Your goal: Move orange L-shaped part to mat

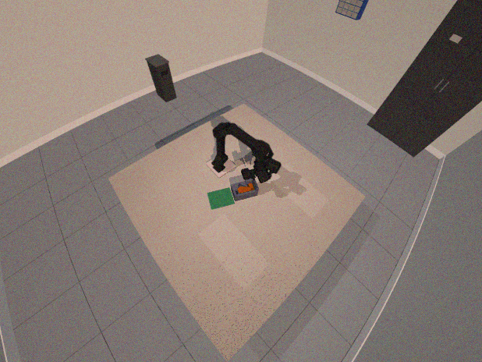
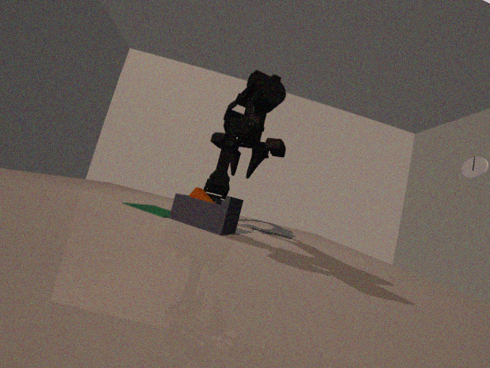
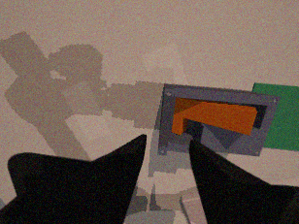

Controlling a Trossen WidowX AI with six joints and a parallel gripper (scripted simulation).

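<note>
The orange l-shaped part is 30 mm behind my gripper tip, 40 mm to the right of it and 100 mm below it. Round my gripper tip: green mat (110 mm behind, 190 mm to the right, 160 mm below).
</note>
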